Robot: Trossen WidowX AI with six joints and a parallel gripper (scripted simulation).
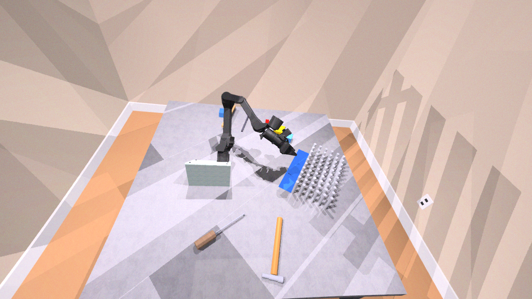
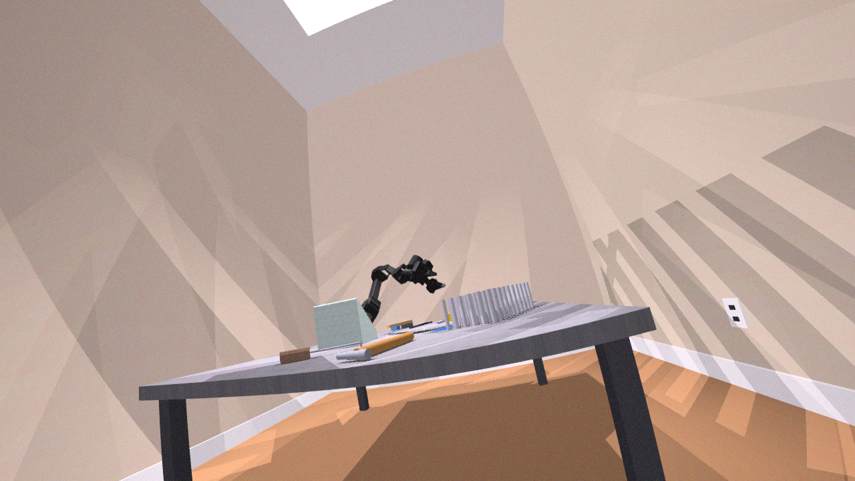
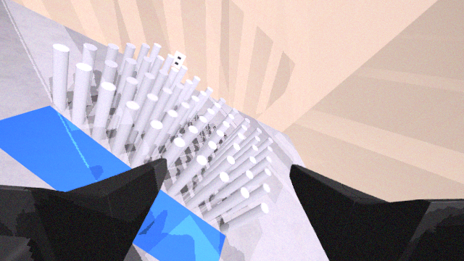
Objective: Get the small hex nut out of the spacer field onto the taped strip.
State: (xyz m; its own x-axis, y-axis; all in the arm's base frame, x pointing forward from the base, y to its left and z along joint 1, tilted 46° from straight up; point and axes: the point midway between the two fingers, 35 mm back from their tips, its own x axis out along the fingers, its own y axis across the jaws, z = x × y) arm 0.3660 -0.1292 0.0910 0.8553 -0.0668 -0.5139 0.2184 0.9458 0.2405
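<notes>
The hook tool is 380 mm behind my gripper tip, 320 mm to the right of it and 180 mm below it. The rest, counted from my gripper tip: blue taped strip (60 mm ahead, 40 mm to the left, 200 mm below); yellow block (380 mm to the left, 180 mm below); red-handled tool (80 mm behind, 420 mm to the left, 190 mm below).
</notes>
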